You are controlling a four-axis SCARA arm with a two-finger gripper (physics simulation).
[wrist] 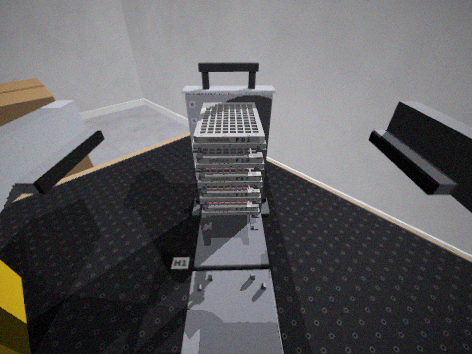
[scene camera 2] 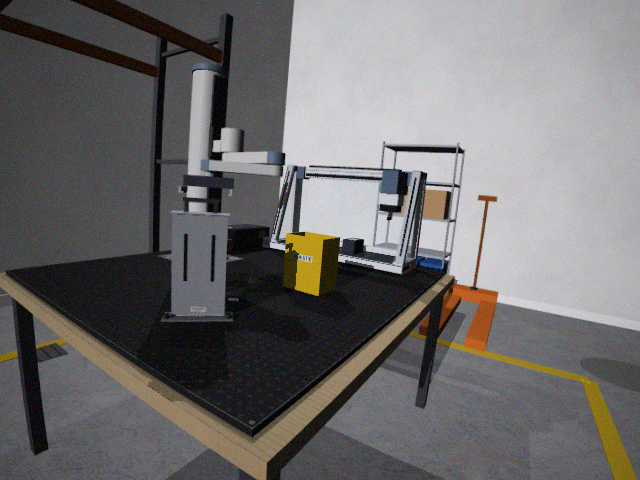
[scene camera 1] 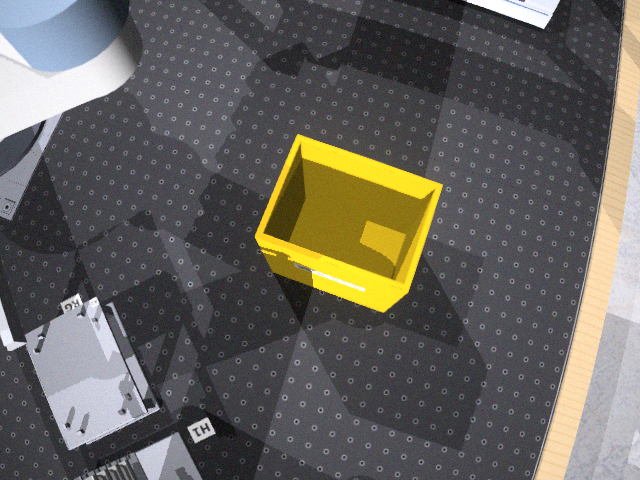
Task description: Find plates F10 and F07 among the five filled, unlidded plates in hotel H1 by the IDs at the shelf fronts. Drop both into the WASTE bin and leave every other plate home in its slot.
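Places are measured from the arm's base along level axes (x ahead, y left, z up), in millimetres.
Pixels of known places: gripper, fingertip midpoint: [wrist: 236,119] [scene camera 2: 205,191].
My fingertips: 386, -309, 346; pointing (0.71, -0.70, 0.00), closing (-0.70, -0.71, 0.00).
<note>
Behind a point stands the place of what it marks, as x, y, z.
My gripper [scene camera 2: 206,190] @(386, -309, 346) [wrist: 236,119] @(386, -309, 346) is open and empty, its fingers wide apart; in scene camera 2 it is above and behind hotel H1 [scene camera 2: 200,237] @(591, -491, 233) [wrist: 192,112] @(610, -427, 262). In the wrist view the hotel stands upright between the fingers, farther off, with its stacked plates facing me. The top plate [wrist: 230,117] @(519, -429, 278) shows a pale grid of wells. The shelf-front ID below it starts with F0, its last digit unclear; the one below looks like F10, and the lower ones are too blurred. Reddish lines show in lower plates. The yellow WASTE bin [scene camera 1: 336,286] @(655, -85, 90) [scene camera 2: 328,266] @(726, -36, 112) [wrist: 11,290] @(673, -85, 46) stands upright; no plate shows inside.
A grey pegged stand [scene camera 1: 77,366] @(375, -294, 73) [wrist: 235,320] @(389, -311, 73), labelled RG in scene camera 1, is in front of the hotel. The H1 tag [scene camera 1: 201,429] @(547, -317, 13) [wrist: 180,263] @(546, -318, 13) lies beside the hotel base. The hotel has a black top handle [wrist: 228,67] @(575, -478, 329). A gantry frame [scene camera 2: 351,171] @(455, 622, 496) stands behind the bin.
</note>
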